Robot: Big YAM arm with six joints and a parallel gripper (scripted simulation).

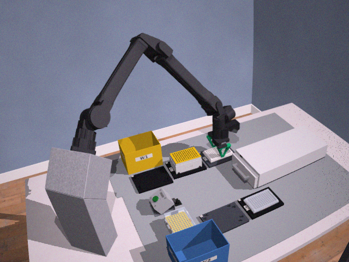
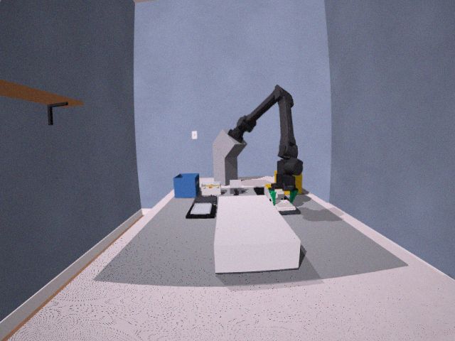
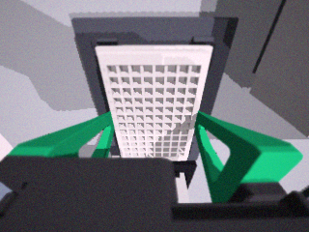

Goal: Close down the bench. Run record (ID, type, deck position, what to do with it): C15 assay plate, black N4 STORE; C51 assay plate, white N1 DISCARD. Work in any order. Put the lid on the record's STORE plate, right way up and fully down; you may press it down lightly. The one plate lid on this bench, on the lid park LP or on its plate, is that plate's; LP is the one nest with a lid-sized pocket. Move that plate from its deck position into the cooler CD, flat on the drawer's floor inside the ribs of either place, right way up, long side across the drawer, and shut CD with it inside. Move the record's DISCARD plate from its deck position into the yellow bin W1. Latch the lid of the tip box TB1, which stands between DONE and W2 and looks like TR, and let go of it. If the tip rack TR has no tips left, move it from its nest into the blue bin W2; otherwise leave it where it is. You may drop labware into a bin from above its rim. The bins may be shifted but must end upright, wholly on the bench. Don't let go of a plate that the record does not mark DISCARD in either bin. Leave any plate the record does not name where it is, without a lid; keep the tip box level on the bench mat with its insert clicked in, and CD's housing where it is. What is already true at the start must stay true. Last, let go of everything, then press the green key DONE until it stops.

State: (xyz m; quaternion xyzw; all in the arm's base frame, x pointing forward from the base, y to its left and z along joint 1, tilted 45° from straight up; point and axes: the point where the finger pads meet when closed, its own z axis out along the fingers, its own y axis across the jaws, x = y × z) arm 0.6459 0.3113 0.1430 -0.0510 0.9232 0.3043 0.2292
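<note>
Right now the N1 label is 7 cm behind my hand, 2 cm to the right of it and 2 cm below it. The rest, counted from my hand: clear plate lid (16 cm ahead, 16 cm to the right); tip rack TR (18 cm behind, 5 cm to the right, 2 cm above); white assay plate (1 cm below).
</note>
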